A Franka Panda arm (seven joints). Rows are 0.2 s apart.
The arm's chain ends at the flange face. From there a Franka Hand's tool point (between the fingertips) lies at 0.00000 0.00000 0.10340 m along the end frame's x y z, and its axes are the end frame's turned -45 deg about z.
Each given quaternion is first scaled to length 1.
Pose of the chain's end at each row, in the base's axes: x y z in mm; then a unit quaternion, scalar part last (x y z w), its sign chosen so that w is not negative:
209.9, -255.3, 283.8, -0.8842, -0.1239, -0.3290, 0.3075
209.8, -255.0, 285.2, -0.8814, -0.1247, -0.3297, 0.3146
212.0, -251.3, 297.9, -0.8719, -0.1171, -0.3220, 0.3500
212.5, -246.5, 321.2, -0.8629, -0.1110, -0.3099, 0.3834
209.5, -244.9, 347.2, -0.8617, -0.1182, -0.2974, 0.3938
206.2, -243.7, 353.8, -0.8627, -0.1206, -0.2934, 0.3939
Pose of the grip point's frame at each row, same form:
262.2, -190.6, 222.3, -0.7695, -0.4528, -0.4216, 0.1582
261.8, -189.2, 224.7, -0.7666, -0.4525, -0.4250, 0.1645
261.6, -180.4, 241.3, -0.7607, -0.4418, -0.4314, 0.2001
259.0, -171.0, 268.1, -0.7548, -0.4328, -0.4330, 0.2356
252.9, -167.5, 294.2, -0.7509, -0.4390, -0.4255, 0.2500
248.7, -166.1, 300.3, -0.7509, -0.4416, -0.4218, 0.2516

